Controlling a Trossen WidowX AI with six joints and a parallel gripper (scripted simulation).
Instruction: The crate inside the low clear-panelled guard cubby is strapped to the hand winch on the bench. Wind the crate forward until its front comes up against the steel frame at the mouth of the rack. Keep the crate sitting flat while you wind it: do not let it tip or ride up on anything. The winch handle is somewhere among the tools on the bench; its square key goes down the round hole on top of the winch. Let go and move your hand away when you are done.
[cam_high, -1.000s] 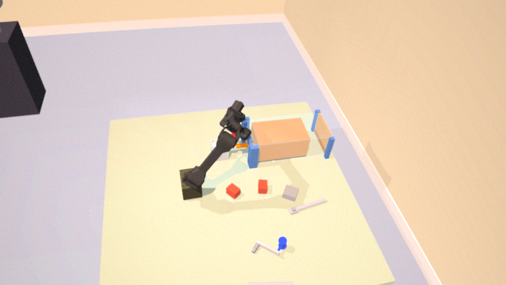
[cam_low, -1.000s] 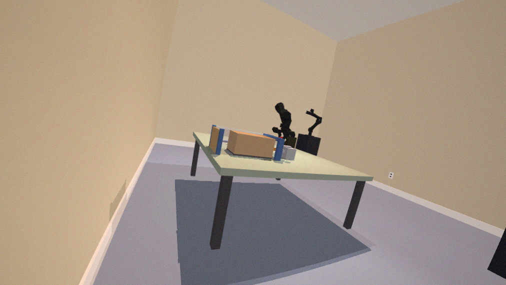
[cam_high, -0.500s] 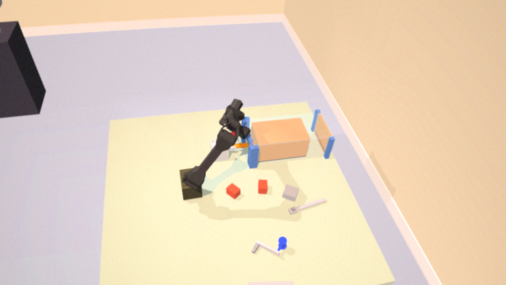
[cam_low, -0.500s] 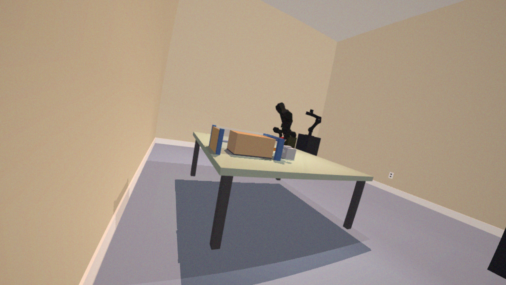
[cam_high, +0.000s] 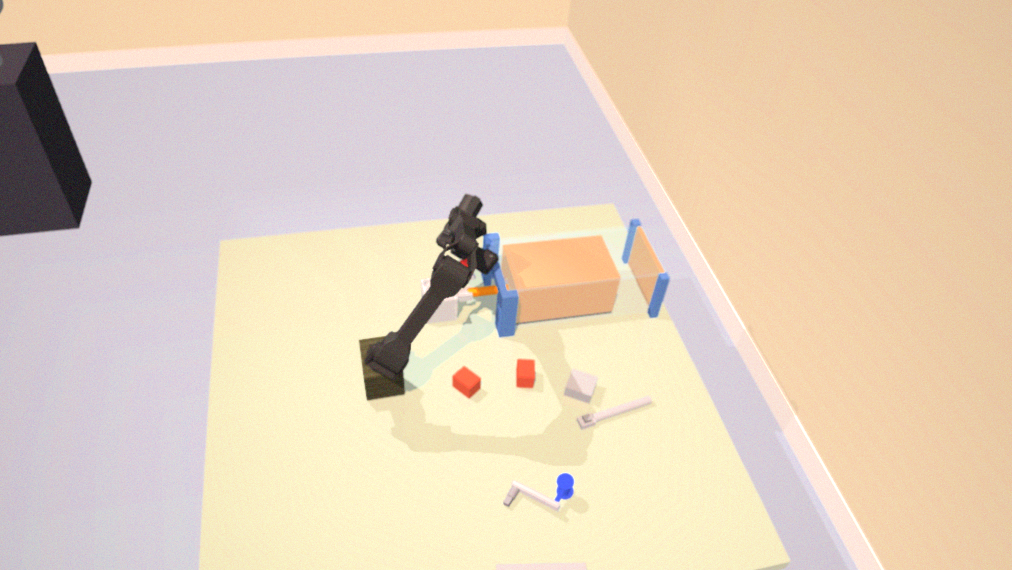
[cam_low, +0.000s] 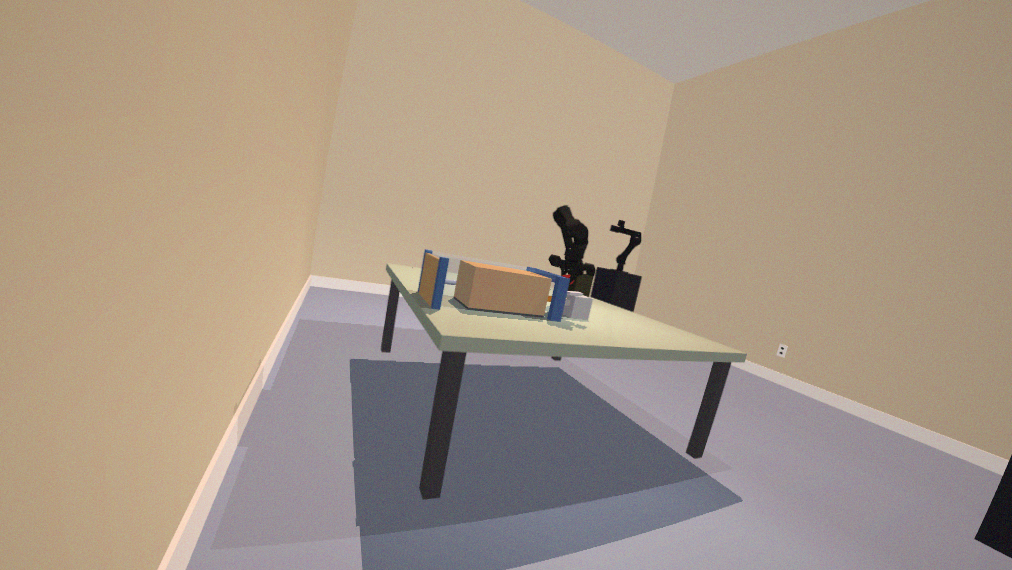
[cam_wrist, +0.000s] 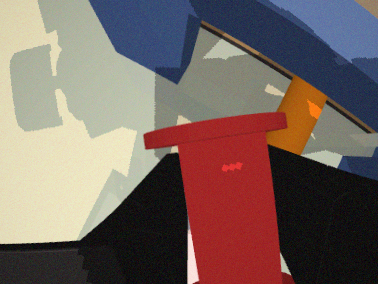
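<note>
The red-knobbed handle is 50 mm behind my gripper tip, 20 mm to the right of it and 30 mm below it. From my gripper tip the other things lie so: winch (120 mm behind, 50 mm to the right, 100 mm below); then red spool grip (10 mm behind, 10 mm to the right); then blue steel frame (50 mm ahead, 40 mm to the right, 20 mm below).
</note>
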